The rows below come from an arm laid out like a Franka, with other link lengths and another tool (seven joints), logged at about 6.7 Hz.
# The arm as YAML. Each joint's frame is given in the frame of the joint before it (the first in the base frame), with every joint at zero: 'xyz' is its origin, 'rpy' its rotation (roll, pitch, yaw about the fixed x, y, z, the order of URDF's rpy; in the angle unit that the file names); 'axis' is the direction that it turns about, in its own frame. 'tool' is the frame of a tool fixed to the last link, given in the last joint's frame.
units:
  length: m
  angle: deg
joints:
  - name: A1
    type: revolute
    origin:
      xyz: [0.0, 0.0, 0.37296]
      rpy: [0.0, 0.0, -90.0]
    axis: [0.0, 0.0, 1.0]
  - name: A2
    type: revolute
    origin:
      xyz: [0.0, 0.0, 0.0]
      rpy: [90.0, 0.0, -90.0]
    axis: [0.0, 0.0, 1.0]
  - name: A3
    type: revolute
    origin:
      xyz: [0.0, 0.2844, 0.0]
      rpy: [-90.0, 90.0, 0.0]
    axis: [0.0, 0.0, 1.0]
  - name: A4
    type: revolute
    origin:
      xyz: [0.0, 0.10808, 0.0]
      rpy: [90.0, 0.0, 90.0]
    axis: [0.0, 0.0, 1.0]
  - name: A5
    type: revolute
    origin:
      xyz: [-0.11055, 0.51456, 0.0]
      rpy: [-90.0, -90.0, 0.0]
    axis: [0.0, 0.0, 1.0]
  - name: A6
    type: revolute
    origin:
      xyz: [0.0, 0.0, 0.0]
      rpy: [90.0, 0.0, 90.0]
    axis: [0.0, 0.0, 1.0]
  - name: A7
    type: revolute
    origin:
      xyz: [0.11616, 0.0, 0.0]
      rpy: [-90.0, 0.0, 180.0]
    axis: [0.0, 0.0, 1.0]
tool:
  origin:
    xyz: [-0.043, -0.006, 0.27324]
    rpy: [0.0, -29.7, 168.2]
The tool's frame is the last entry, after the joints.
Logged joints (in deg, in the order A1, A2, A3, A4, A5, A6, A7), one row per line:
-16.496 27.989 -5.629 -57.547 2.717 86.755 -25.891
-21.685 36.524 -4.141 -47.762 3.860 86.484 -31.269
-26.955 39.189 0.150 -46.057 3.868 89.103 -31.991
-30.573 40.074 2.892 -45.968 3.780 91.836 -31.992
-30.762 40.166 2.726 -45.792 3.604 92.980 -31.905
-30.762 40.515 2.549 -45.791 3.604 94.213 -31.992
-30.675 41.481 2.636 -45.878 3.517 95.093 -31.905
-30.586 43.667 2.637 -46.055 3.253 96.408 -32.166
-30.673 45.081 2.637 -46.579 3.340 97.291 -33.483
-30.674 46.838 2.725 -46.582 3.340 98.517 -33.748
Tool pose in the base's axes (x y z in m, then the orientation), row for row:
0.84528 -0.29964 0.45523 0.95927 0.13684 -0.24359 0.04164
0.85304 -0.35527 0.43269 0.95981 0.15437 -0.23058 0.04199
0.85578 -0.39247 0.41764 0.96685 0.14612 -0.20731 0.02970
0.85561 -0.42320 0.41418 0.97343 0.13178 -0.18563 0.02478
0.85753 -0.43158 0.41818 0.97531 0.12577 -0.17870 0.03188
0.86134 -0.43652 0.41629 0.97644 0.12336 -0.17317 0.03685
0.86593 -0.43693 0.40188 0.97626 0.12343 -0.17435 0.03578
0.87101 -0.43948 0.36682 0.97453 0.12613 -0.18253 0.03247
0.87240 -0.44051 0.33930 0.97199 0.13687 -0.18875 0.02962
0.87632 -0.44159 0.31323 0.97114 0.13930 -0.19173 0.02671
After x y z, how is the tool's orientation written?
As a quaternion, x y z w.
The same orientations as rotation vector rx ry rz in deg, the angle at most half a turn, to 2 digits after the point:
168.24 24.00 -42.72
168.29 27.07 -40.43
170.82 25.82 -36.63
172.51 23.35 -32.90
172.08 22.19 -31.53
171.75 21.70 -30.46
171.83 21.73 -30.69
171.88 22.25 -32.19
171.73 24.18 -33.35
171.89 24.66 -33.94

